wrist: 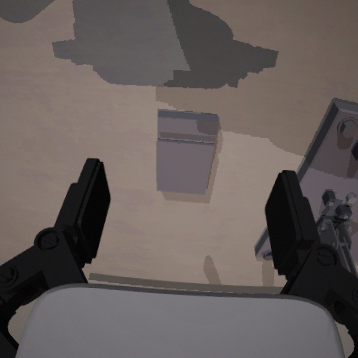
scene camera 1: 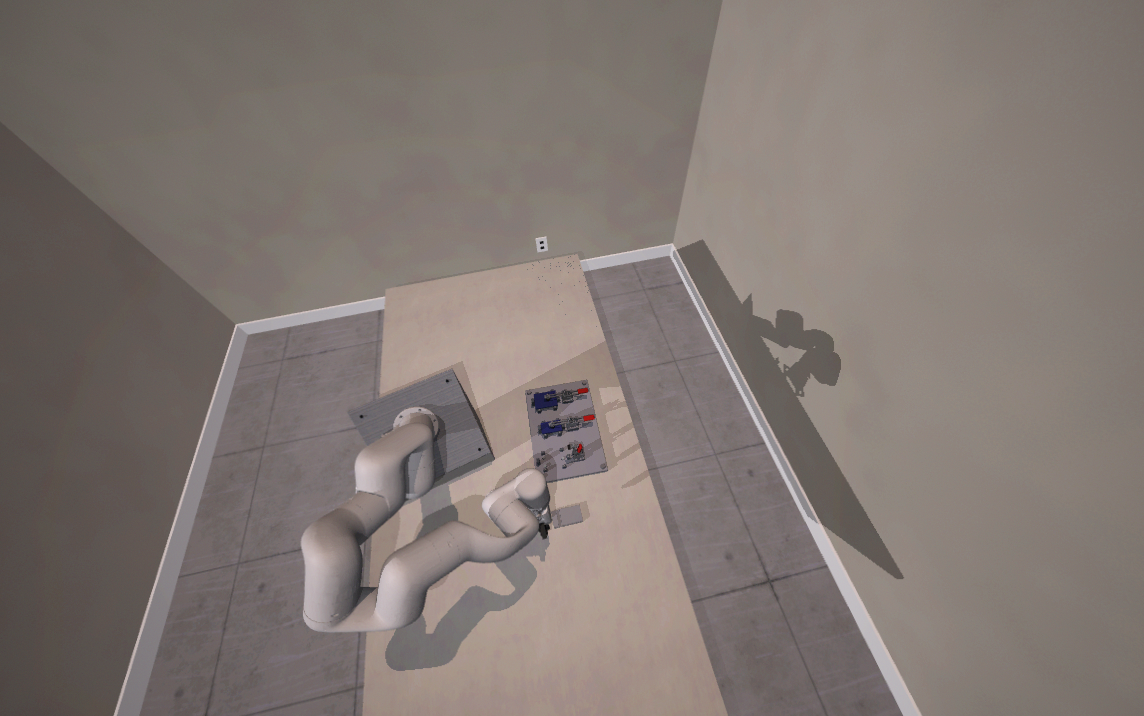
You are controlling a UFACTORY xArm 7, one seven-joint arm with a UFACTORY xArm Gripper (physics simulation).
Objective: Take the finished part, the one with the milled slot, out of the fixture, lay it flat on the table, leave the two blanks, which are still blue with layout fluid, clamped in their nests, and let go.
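Places are measured from the arm's base along level axes (x left, y back, z up), in metres.
Where they show: gripper, between the fingertips: (wrist: 189,183).
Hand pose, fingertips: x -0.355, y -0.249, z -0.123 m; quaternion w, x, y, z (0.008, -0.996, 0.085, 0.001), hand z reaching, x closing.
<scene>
Things, the pixels of their top centre, and the offset from my fingertips. Level surfaces: height alone.
- finished part, centre of its top: (wrist: 183,159) (scene camera 1: 567,515) dx -0.015, dy -0.068, dz -0.096 m
- fixture plate, centre of its top: (scene camera 1: 564,427) dx +0.259, dy -0.175, dz -0.091 m
- table, height of its surface: dz -0.106 m
The finished part (scene camera 1: 571,514) (wrist: 184,167), a grey block with the milled slot across it, lies flat on the table beside the fixture plate (scene camera 1: 597,457) (wrist: 325,172). My gripper (scene camera 1: 544,531) (wrist: 189,183) is open and empty above the table; in the wrist view the part shows ahead, between the lines of the two fingers. Two blue blanks, the far one (scene camera 1: 545,401) and the middle one (scene camera 1: 550,428), sit in their nests under clamps. The nearest nest holds no part, and its toggle clamp (scene camera 1: 575,453) stands open. Finger height above the table is hard to tell.
The clamps' red handles (scene camera 1: 588,417) point to the right side of the plate. The robot's base plate (scene camera 1: 468,430) is left of the fixture. The table's right edge runs beyond the part. The arm's shadow falls across the table (scene camera 1: 539,641).
</scene>
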